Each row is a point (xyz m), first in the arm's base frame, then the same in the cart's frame.
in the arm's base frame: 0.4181 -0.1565 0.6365
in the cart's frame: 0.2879 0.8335 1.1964
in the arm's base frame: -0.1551 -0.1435 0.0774
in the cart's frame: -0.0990 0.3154 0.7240
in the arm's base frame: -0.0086 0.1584 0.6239
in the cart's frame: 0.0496 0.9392 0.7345
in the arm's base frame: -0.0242 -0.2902 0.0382
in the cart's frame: -0.0387 0.2236 0.8917
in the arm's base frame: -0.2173 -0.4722 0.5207
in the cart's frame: -0.3838 0.5914 1.1128
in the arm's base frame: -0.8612 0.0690 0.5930
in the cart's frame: -0.7335 0.8609 0.3932
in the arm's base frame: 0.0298 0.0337 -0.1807
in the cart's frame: 0.1917 0.1517 0.5795
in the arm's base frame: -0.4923 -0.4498 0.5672
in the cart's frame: -0.6258 0.6383 0.9804
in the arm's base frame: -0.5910 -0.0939 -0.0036
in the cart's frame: -0.4454 0.2532 0.4499
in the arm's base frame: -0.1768 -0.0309 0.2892
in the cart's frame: -0.1124 0.5541 0.6945
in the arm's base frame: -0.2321 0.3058 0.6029
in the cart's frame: -0.0799 0.9744 0.5018
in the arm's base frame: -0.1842 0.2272 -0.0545
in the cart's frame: 0.0608 0.3404 0.3641
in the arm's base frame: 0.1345 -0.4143 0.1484
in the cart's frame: 0.0258 0.2785 1.1052
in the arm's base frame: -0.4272 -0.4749 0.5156
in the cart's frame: -0.5688 0.5821 1.0139
